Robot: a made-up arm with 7 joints.
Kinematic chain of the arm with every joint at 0, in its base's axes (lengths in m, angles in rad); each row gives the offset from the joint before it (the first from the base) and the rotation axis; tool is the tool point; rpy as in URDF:
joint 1: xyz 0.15 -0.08 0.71 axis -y
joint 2: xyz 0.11 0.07 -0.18 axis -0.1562 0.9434 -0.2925
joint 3: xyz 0 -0.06 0.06 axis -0.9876 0.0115 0.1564
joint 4: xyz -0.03 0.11 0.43 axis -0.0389 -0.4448 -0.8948
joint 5: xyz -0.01 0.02 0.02 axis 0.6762 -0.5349 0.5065
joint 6: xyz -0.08 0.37 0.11 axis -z
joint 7: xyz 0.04 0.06 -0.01 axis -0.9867 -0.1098 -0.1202
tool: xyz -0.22 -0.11 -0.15 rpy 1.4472 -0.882 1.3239
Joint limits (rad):
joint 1: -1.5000..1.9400
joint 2: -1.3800..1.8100
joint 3: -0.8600..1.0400
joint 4: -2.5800..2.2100
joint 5: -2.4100..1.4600
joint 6: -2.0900..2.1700
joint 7: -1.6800..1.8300
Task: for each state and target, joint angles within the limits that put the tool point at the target. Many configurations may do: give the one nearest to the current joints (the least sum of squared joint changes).
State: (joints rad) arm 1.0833 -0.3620 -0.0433 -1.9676 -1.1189 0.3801 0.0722
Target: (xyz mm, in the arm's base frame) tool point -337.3 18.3 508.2
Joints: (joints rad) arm 1.0854 -0.1198 0.3616 -1.6810 -1.1280 0.2881 0.1593
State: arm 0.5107 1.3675 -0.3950 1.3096 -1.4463 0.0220 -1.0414
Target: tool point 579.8 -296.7 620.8
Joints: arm 1.0224 1.4708 -0.4413 1.7855 -1.9942 0.7840 -1.2294
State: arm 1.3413 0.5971 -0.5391 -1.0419 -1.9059 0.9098 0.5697
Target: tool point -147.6 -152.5 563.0
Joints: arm 1.2582 0.5155 -0.5858 -1.5581 -2.1352 0.8679 0.4119
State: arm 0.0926 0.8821 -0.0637 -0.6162 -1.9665 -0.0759 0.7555
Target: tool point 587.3 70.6 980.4
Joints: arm 0.0470 1.1478 -0.6303 -0.7353 -1.7949 -0.3477 0.7678
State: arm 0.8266 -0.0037 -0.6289 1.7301 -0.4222 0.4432 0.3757
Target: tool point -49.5 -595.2 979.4
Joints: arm 0.8060 -1.1621 -0.8600 2.2100 -1.0142 0.2287 0.9384
